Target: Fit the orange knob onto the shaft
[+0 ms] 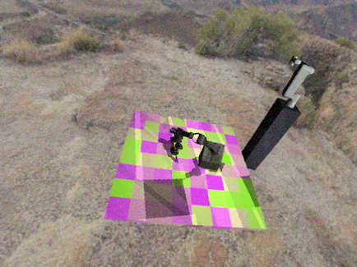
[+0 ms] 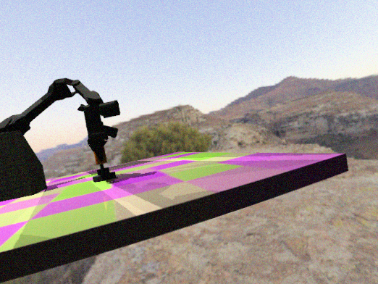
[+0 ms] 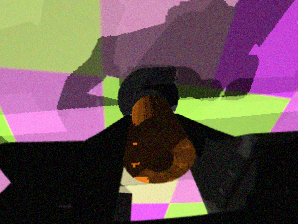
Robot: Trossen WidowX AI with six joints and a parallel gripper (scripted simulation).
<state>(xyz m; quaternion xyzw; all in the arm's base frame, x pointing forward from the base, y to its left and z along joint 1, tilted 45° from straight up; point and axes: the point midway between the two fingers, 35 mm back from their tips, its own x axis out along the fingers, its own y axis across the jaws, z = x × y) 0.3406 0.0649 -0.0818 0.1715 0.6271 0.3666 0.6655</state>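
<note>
My gripper tip is 20 mm below the orange knob. Also, from my gripper tip: round dark pedestal (40 mm below).
</note>
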